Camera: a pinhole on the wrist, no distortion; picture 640 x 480 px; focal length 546.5 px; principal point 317.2 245.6 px. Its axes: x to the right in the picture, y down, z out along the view. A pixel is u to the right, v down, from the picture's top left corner.
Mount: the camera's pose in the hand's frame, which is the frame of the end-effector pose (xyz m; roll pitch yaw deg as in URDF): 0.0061 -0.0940 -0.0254 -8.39 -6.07 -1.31
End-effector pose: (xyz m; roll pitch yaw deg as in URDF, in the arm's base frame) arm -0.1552 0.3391 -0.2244 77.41 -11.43 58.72
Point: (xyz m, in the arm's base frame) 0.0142 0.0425 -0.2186
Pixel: 107 265
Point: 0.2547 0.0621 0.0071
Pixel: 384 368
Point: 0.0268 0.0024 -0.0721
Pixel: 154 424
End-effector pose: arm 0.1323 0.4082 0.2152 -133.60 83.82 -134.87
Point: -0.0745 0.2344 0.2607
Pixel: behind the camera
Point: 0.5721 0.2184 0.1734
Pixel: 400 63
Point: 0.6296 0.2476 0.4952
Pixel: 49 74
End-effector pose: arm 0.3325 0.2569 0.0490 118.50 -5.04 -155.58
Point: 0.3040 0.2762 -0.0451
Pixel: 390 302
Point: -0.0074 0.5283 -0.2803
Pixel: 554 142
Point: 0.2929 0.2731 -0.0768
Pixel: 437 149
